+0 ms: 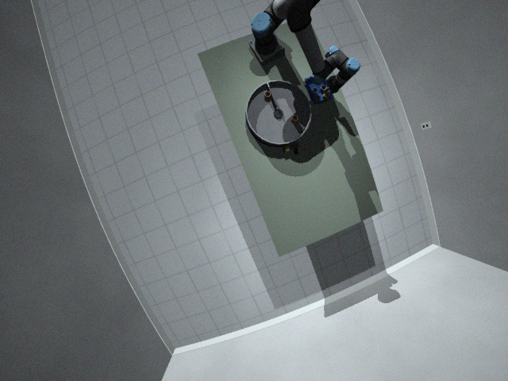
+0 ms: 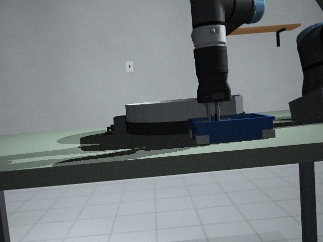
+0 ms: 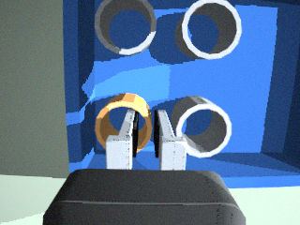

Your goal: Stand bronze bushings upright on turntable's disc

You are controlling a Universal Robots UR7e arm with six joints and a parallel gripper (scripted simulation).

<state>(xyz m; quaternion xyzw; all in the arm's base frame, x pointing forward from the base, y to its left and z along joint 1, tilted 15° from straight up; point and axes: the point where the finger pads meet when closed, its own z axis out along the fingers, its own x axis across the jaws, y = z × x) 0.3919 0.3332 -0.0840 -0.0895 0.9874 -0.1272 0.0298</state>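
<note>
Right now the crate is 40 mm behind my hand, 40 mm to the right of it and 20 mm below it. Also, from my hand: turntable disc (100 mm ahead, 370 mm to the right, 10 mm above).
</note>
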